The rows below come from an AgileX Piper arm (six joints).
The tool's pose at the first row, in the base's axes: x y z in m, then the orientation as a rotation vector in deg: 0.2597 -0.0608 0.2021 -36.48 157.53 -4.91
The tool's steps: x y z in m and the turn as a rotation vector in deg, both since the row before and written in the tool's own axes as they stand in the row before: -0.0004 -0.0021 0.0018 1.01 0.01 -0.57; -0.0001 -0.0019 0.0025 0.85 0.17 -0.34; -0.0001 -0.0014 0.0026 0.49 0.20 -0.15; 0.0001 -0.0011 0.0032 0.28 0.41 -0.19; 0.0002 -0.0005 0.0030 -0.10 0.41 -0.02; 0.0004 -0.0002 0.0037 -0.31 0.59 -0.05; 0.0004 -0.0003 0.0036 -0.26 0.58 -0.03; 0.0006 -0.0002 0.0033 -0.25 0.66 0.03; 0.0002 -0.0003 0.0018 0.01 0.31 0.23; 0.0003 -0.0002 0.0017 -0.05 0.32 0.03
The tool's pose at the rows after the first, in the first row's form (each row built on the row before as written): 0.2615 -0.0625 0.2008 -37.00 157.15 -6.42; 0.2632 -0.0642 0.1987 -37.26 157.01 -7.72; 0.2647 -0.0654 0.1965 -37.36 157.04 -8.49; 0.2661 -0.0665 0.1936 -37.59 157.31 -9.07; 0.2671 -0.0671 0.1908 -37.68 157.72 -9.09; 0.2680 -0.0676 0.1872 -37.89 158.35 -8.90; 0.2689 -0.0682 0.1837 -38.06 158.96 -8.77; 0.2695 -0.0688 0.1804 -38.15 159.66 -8.67; 0.2700 -0.0692 0.1787 -37.86 160.02 -8.75; 0.2703 -0.0696 0.1770 -37.86 160.35 -8.79
